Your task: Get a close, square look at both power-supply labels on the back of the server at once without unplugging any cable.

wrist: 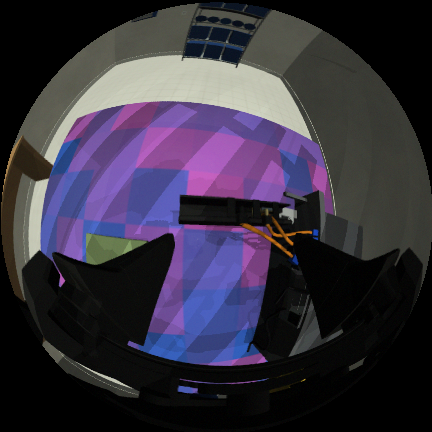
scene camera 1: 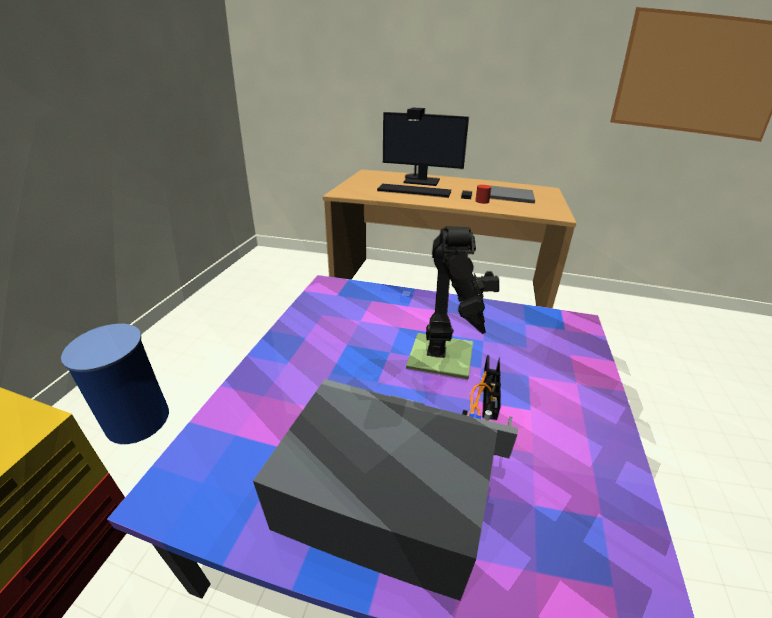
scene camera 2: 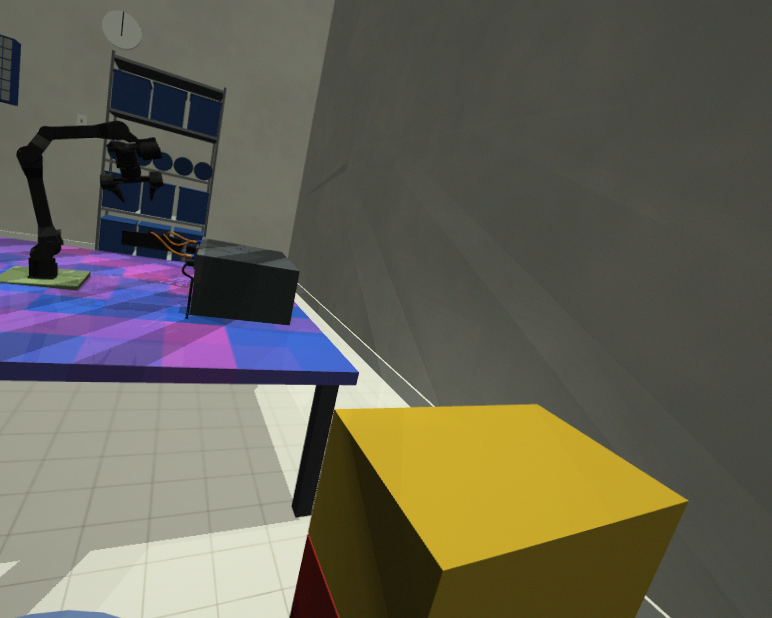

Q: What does my gripper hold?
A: Nothing.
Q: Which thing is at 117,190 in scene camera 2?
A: My gripper.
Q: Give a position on a black unit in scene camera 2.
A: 132,238
